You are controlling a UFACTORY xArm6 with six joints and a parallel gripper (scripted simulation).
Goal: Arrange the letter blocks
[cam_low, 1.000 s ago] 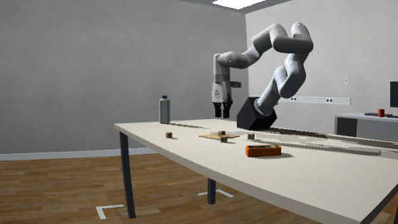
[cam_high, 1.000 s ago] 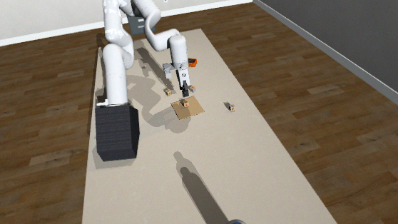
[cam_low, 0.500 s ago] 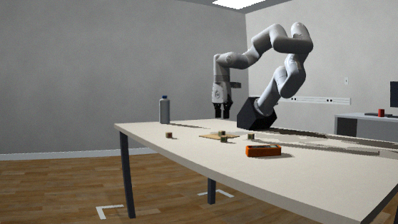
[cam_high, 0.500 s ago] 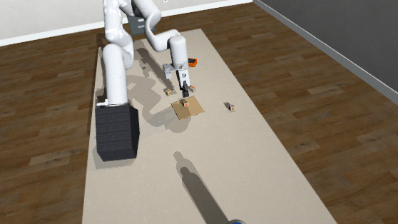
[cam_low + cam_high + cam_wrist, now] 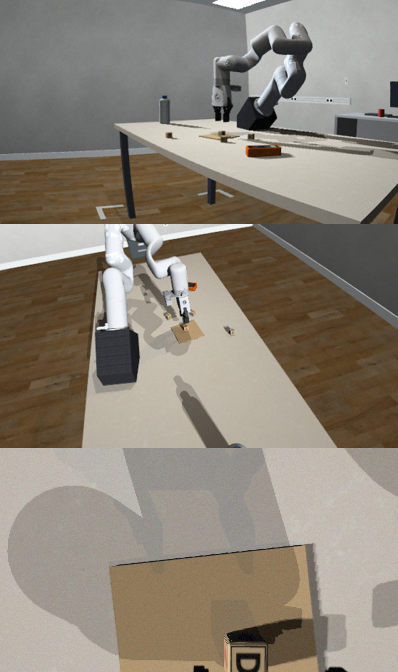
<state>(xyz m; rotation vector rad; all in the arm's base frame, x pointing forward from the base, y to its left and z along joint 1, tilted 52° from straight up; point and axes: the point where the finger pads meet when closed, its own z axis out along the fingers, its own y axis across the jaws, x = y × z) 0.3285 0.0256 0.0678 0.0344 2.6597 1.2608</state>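
The thin mat is 20 mm to the right of my hand and 90 mm below it. Also, from my hand: grey bottle: 20 mm ahead, 720 mm to the right.
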